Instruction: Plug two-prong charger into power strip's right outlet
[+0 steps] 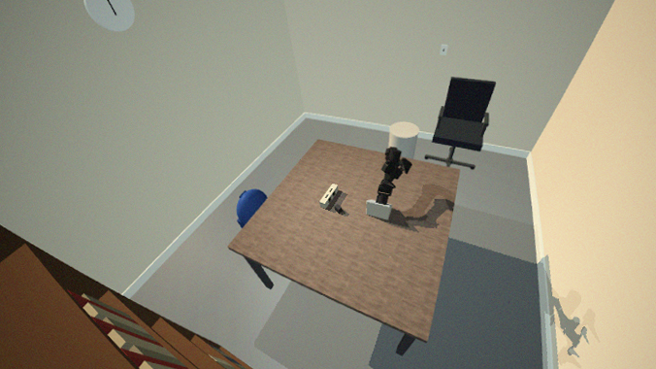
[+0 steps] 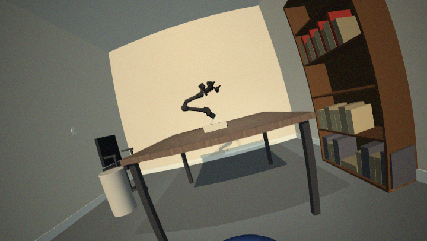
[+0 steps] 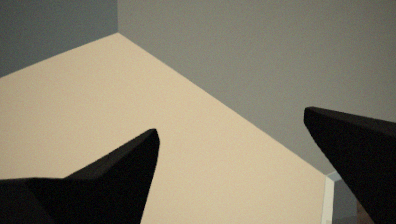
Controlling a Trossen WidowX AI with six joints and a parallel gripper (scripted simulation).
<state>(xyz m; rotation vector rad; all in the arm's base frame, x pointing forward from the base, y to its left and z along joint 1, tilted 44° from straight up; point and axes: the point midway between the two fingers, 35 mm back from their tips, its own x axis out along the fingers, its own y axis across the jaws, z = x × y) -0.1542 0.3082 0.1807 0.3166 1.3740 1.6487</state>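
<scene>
The dark two-prong charger is 46 cm below my gripper tip, 42 cm ahead of it and 3 cm to the right of it.
</scene>
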